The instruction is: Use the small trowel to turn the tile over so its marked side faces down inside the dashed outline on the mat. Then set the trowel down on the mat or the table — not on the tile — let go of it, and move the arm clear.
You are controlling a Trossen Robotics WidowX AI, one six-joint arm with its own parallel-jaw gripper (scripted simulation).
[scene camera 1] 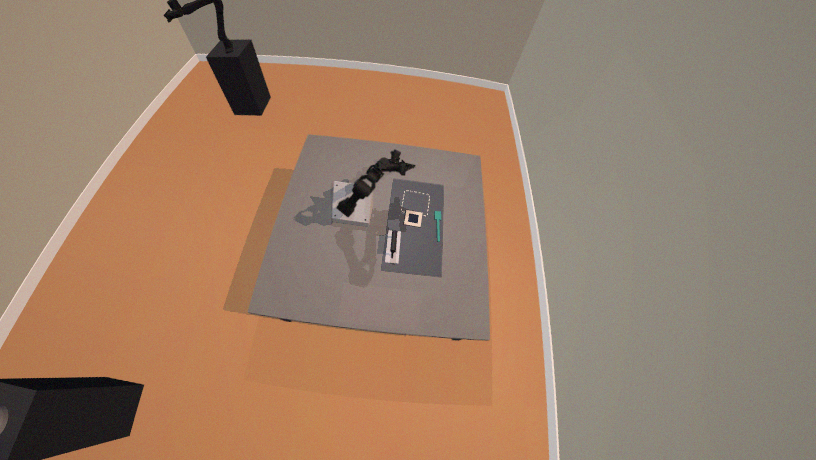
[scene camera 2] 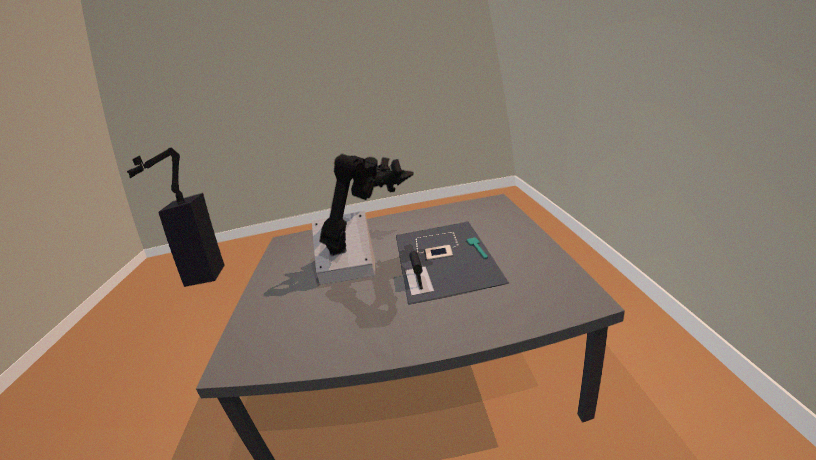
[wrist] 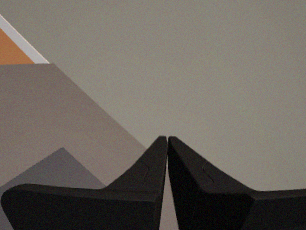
Labels:
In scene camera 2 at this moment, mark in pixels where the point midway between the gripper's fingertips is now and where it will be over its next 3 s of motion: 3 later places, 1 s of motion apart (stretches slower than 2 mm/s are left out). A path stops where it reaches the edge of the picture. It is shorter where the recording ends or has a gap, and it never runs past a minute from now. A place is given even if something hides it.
My gripper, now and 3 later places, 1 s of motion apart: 413, 173; 432, 188; 433, 220; 419, 244

